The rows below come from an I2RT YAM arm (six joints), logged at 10 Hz.
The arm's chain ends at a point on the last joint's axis. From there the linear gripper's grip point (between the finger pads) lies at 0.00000 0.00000 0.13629 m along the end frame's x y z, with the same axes.
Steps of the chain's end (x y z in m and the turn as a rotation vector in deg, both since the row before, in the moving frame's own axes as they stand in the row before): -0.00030 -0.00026 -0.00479 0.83 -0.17 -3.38; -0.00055 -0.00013 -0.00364 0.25 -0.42 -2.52; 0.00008 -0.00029 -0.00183 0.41 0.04 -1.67; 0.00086 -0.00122 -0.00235 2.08 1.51 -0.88; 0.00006 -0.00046 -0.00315 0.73 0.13 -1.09; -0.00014 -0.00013 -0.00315 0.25 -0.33 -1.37; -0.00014 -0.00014 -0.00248 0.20 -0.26 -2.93; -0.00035 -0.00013 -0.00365 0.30 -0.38 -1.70; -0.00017 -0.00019 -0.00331 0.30 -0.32 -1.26
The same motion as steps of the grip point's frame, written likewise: -0.00076 -0.00222 -0.00480 0.83 -0.17 -3.38; -0.00156 -0.00070 -0.00364 0.25 -0.42 -2.52; 0.00016 -0.00127 -0.00183 0.41 0.04 -1.67; 0.00441 -0.00619 -0.00249 2.08 1.51 -0.88; 0.00035 -0.00220 -0.00316 0.73 0.13 -1.09; -0.00093 -0.00072 -0.00315 0.25 -0.33 -1.37; -0.00077 -0.00060 -0.00248 0.20 -0.26 -2.93; -0.00126 -0.00083 -0.00365 0.30 -0.38 -1.70; -0.00094 -0.00090 -0.00331 0.30 -0.32 -1.26
